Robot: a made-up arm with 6 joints.
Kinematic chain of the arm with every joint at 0, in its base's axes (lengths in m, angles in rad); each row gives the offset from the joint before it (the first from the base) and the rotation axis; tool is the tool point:
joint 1: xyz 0 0 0.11 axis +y
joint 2: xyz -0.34 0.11 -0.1 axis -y
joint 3: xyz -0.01 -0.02 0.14 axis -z
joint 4: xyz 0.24 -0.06 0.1 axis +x
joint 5: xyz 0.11 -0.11 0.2 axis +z
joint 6: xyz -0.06 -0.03 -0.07 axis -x
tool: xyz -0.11 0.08 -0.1
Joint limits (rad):
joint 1: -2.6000..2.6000
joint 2: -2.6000..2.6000
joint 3: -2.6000..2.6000
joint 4: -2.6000..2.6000
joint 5: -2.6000..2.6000
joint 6: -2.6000..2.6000
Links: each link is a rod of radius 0.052 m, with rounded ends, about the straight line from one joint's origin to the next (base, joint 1, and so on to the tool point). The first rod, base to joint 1, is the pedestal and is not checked.
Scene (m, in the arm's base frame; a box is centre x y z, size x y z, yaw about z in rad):
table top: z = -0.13
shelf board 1: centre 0.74 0.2 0.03 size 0.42 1 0.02 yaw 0.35
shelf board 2: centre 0.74 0.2 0.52 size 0.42 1 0.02 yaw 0.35
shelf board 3: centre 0.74 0.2 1.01 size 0.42 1 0.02 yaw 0.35
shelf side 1: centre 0.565 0.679 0.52 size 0.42 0.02 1 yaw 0.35
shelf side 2: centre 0.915 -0.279 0.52 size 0.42 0.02 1 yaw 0.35
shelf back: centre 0.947 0.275 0.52 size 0.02 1.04 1 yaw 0.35
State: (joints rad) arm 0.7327 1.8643 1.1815 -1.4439 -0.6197 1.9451
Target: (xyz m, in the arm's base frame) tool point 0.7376 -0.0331 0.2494
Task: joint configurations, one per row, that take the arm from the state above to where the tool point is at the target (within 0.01 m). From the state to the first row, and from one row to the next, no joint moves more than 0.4 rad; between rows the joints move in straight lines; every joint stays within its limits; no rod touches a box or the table.
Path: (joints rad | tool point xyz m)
1: 0.7169 1.5107 1.2765 -1.5842 -0.6356 1.9365 | -0.5459 -0.0182 0.5582
2: 0.7011 1.1571 1.3716 -1.7245 -0.6515 1.9279 | -0.4239 -0.0208 0.5964
3: 0.6853 0.8035 1.4666 -1.8649 -0.6674 1.9193 | -0.3028 -0.0258 0.5854
4: 0.6695 0.4499 1.5617 -2.0052 -0.6834 1.9107 | -0.2010 -0.0322 0.5334
5: 0.6536 0.0963 1.6567 -2.1455 -0.6993 1.9021 | -0.1306 -0.0390 0.4543
6: 0.8690 0.0198 1.7272 -1.7802 -0.7094 1.5535 | -0.0680 -0.0467 0.5377
7: 1.0843 -0.0568 1.7977 -1.4148 -0.7195 1.2049 | -0.0043 -0.0540 0.5809
8: 1.2996 -0.1333 1.8681 -1.0495 -0.7297 0.8563 | 0.0647 -0.0678 0.5834
9: 1.5150 -0.2098 1.9386 -0.6842 -0.7398 0.5077 | 0.1444 -0.0927 0.5485
10: 1.7303 -0.2864 2.0091 -0.3188 -0.7499 0.1591 | 0.2389 -0.1239 0.4795
11: 1.9456 -0.3629 2.0796 0.0465 -0.7601 -0.1895 | 0.3455 -0.1456 0.3783
12: 2.1610 -0.4394 2.1501 0.4118 -0.7702 -0.5382 | 0.4495 -0.1383 0.2494
13: 2.3805 -0.1828 2.3750 0.5282 -0.8923 -0.6735 | 0.6022 -0.1008 0.2535
14: 2.6000 0.0737 2.6000 0.6445 -1.0145 -0.8089 | 0.7376 -0.0331 0.2494

